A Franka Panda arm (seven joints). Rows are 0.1 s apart.
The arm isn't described. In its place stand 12 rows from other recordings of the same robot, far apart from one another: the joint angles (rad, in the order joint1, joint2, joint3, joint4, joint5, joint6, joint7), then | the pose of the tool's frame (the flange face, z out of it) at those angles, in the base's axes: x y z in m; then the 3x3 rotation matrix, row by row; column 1 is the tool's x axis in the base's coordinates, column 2 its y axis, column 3 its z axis.
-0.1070 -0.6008 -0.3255 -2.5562 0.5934 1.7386 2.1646 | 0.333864 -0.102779 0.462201; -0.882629 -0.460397 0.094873; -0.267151 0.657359 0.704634; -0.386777 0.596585 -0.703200
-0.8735 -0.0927 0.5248 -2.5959 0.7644 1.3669 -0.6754 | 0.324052 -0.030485 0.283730; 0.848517 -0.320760 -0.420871; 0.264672 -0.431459 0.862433; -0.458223 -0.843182 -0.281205
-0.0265 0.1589 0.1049 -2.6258 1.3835 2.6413 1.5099 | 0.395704 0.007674 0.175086; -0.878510 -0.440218 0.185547; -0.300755 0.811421 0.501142; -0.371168 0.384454 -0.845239
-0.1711 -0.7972 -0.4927 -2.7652 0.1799 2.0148 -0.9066 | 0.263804 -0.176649 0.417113; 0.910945 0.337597 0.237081; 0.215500 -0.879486 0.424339; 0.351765 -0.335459 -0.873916
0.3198 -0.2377 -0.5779 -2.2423 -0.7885 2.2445 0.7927 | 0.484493 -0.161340 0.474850; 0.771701 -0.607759 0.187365; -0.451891 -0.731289 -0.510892; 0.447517 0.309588 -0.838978
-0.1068 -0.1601 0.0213 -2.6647 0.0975 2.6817 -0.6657 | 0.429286 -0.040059 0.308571; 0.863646 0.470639 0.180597; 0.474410 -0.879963 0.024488; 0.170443 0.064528 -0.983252
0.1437 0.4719 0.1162 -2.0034 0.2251 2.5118 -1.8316 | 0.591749 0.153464 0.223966; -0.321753 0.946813 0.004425; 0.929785 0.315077 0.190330; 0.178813 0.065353 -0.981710
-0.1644 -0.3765 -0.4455 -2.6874 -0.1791 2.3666 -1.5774 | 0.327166 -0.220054 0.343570; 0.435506 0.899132 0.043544; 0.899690 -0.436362 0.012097; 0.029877 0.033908 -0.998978
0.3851 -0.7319 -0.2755 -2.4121 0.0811 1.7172 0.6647 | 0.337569 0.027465 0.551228; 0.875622 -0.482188 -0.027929; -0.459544 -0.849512 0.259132; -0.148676 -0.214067 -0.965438
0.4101 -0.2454 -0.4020 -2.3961 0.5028 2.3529 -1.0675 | 0.480065 0.007159 0.423650; 0.677664 0.700532 0.223664; 0.575781 -0.694656 0.431194; 0.457435 -0.163423 -0.874097
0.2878 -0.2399 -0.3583 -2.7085 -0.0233 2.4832 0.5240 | 0.397457 -0.021377 0.299268; 0.843785 -0.536665 0.004240; -0.535638 -0.841625 0.068980; -0.033451 -0.060476 -0.997609
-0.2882 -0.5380 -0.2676 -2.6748 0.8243 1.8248 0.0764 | 0.323024 -0.126632 0.405644; 0.667702 -0.695912 0.264349; -0.582968 -0.267972 0.767033; -0.462949 -0.666257 -0.584620
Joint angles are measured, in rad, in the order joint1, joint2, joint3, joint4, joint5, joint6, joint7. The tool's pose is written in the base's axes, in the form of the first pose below.
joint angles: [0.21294 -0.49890 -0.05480 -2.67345 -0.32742 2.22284 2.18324]
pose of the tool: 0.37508 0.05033 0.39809; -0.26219 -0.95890 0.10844; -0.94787 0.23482 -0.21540; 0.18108 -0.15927 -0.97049
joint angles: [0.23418 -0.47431 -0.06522 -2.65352 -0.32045 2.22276 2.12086]
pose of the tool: 0.38100 0.05572 0.39761; -0.19347 -0.97562 0.10363; -0.96370 0.16917 -0.20656; 0.18399 -0.13983 -0.97293
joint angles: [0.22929 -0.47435 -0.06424 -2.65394 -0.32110 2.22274 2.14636]
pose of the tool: 0.38111 0.05419 0.39745; -0.22174 -0.96968 0.10269; -0.95808 0.19707 -0.20794; 0.18140 -0.14450 -0.97274
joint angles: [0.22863 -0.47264 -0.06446 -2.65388 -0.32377 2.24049 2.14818]
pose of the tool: 0.38291 0.05481 0.39841; -0.22158 -0.96795 0.11822; -0.95944 0.19473 -0.20386; 0.17431 -0.15859 -0.97184
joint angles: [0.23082 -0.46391 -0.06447 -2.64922 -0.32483 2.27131 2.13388]
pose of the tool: 0.38724 0.05764 0.39997; -0.20236 -0.96870 0.14376; -0.96560 0.17288 -0.19425; 0.16331 -0.17812 -0.97036
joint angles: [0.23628 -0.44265 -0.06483 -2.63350 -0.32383 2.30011 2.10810]
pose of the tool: 0.39472 0.06211 0.40148; -0.17017 -0.97135 0.16592; -0.97304 0.13903 -0.18403; 0.15569 -0.19276 -0.96882
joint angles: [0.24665 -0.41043 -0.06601 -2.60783 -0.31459 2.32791 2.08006]
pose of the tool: 0.40496 0.06892 0.40288; -0.13619 -0.97333 0.18461; -0.98011 0.10523 -0.16823; 0.14432 -0.20385 -0.96831
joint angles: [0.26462 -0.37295 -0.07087 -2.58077 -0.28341 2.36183 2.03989]
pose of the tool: 0.41592 0.07825 0.40295; -0.09754 -0.97497 0.19980; -0.98830 0.07124 -0.13486; 0.11725 -0.21062 -0.97051
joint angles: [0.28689 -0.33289 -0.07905 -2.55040 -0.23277 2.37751 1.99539]
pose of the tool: 0.42617 0.08752 0.40117; -0.06725 -0.97867 0.19413; -0.99419 0.04933 -0.09572; 0.08410 -0.19944 -0.97629
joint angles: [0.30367 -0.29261 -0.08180 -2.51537 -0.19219 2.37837 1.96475]
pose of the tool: 0.43633 0.09638 0.39956; -0.04747 -0.98214 0.18205; -0.99692 0.03520 -0.07004; 0.06239 -0.18482 -0.98079
